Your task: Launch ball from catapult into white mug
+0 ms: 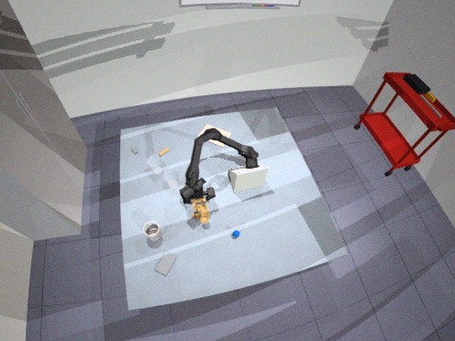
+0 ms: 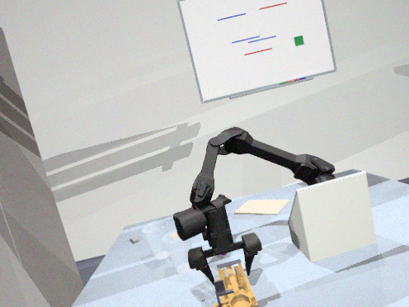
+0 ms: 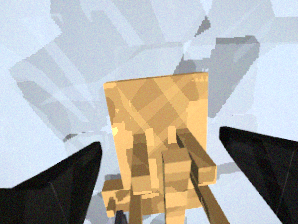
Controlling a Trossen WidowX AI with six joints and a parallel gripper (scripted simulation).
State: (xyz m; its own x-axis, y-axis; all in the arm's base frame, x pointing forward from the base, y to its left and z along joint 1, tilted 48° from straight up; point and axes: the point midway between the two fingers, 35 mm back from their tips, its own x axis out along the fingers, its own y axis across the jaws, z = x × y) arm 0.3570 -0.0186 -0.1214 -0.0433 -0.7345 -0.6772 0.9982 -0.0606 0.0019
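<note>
The wooden catapult lies 6 cm to the left of my gripper tip, 2 cm ahead of it and 2 cm above it. From my gripper tip the other things lie so: white mug 30 cm ahead, 12 cm to the left; then blue ball 25 cm to the left, 15 cm behind, 1 cm below; then grey flat plate 30 cm to the left, 28 cm ahead, 3 cm below.
</note>
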